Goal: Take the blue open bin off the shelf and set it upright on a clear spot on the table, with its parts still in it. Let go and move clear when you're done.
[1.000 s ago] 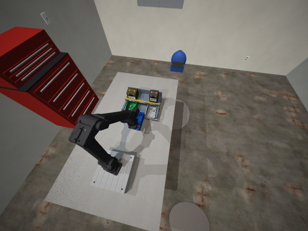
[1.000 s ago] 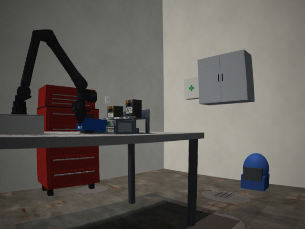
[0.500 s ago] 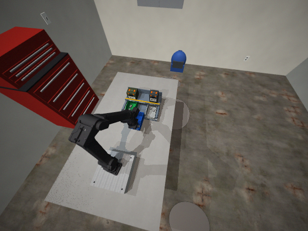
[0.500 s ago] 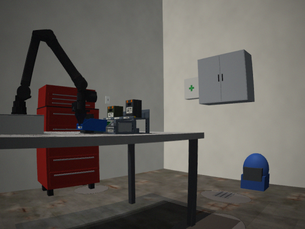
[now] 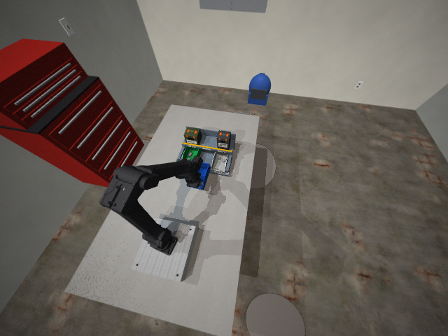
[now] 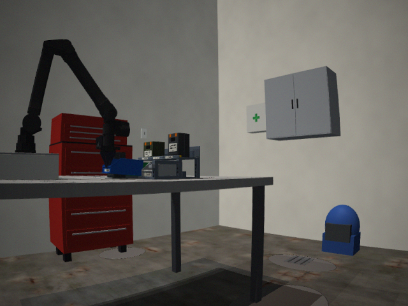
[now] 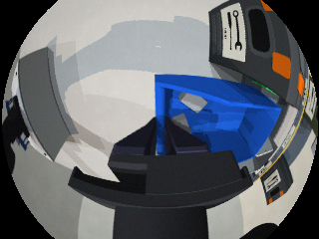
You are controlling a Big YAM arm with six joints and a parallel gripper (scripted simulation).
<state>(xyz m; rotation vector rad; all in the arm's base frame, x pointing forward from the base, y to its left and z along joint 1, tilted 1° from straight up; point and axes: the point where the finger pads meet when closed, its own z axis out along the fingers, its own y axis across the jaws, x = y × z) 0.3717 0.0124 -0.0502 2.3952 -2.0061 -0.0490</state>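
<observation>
My gripper is now 8 cm short of the blue open bin and 1 cm to the right of it. From my hand the other things lie so: green bin: 21 cm ahead, 15 cm to the left, 1 cm below; yellow bar: 28 cm ahead, 5 cm to the left, 5 cm above; grey bin: 25 cm ahead, 7 cm to the right, 1 cm below.
</observation>
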